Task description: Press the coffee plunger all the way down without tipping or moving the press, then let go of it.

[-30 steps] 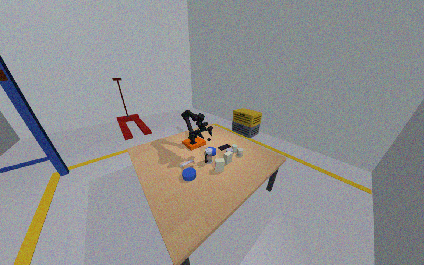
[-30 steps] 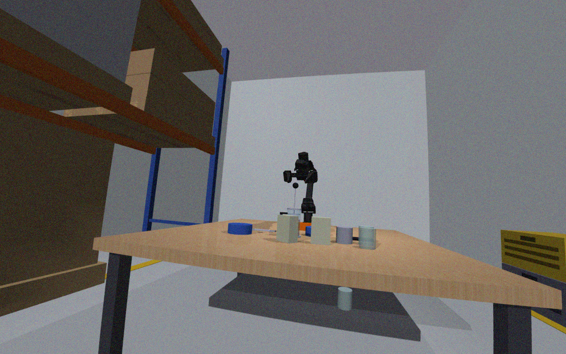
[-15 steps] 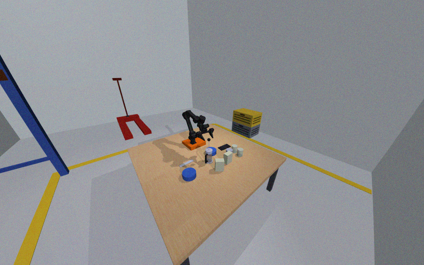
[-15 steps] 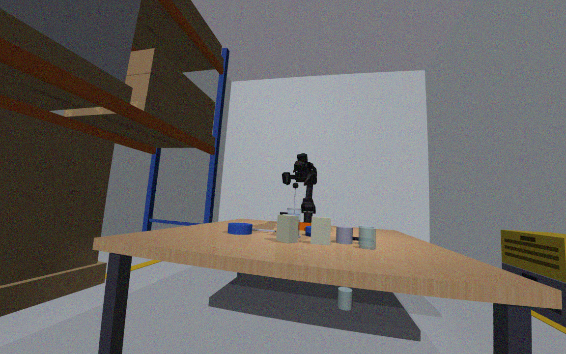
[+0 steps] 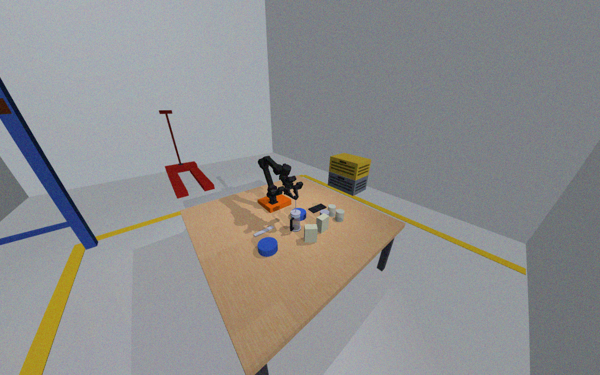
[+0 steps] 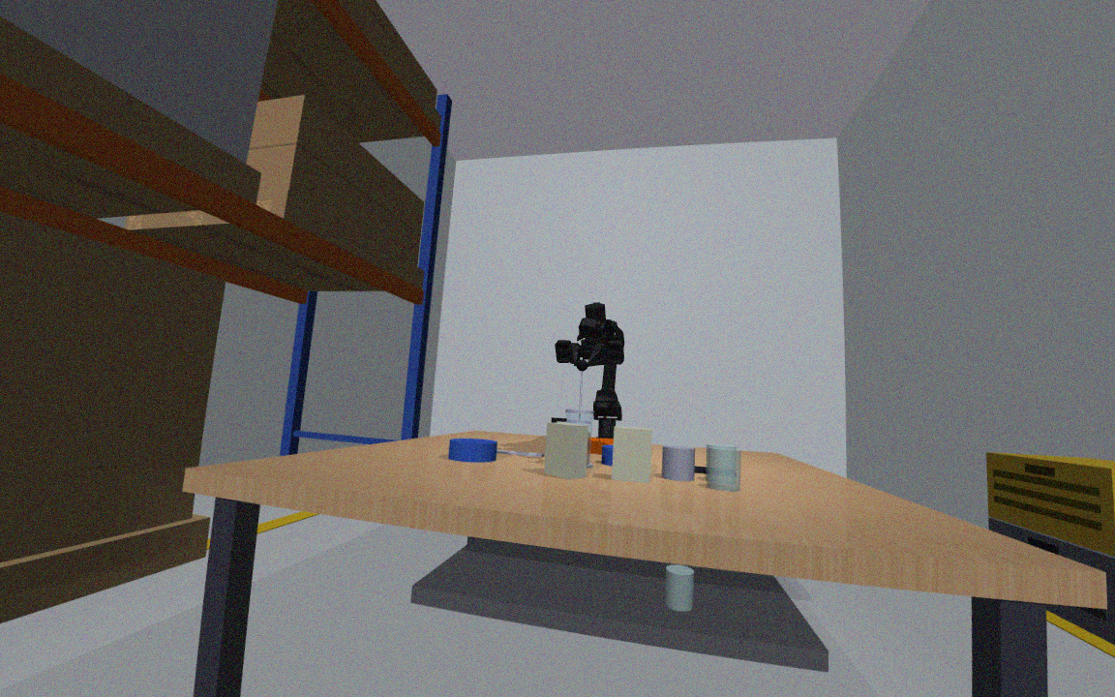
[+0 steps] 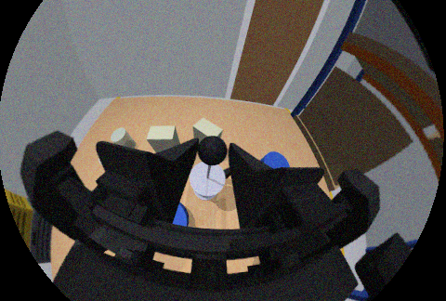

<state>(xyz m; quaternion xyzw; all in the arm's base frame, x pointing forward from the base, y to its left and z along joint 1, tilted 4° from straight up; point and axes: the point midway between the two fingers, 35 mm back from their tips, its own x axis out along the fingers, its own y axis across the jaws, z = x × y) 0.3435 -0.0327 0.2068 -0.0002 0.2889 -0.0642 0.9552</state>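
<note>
My gripper tip is now 13 cm above the coffee press and 1 cm to the left of it. Also, from my gripper tip: thin pale strip: 25 cm below, 19 cm to the right, 12 cm behind; dark flat pad: 32 cm to the left, 25 cm below, 9 cm behind.
</note>
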